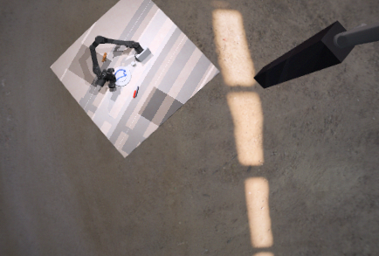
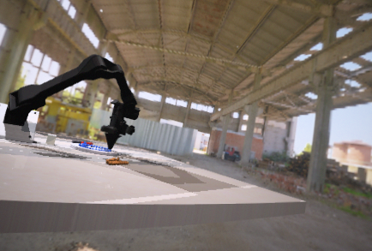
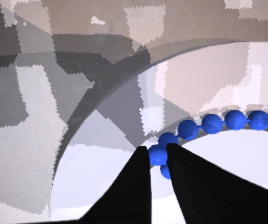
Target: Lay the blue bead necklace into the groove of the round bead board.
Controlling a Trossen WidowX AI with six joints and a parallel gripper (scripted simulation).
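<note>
The round white bead board is 70 mm behind my gripper tip and 10 mm below it. From my gripper tip the other things lie so: small white block: 240 mm behind, 20 mm to the left; red pen-like object: 240 mm to the left, 50 mm behind, 10 mm below.
</note>
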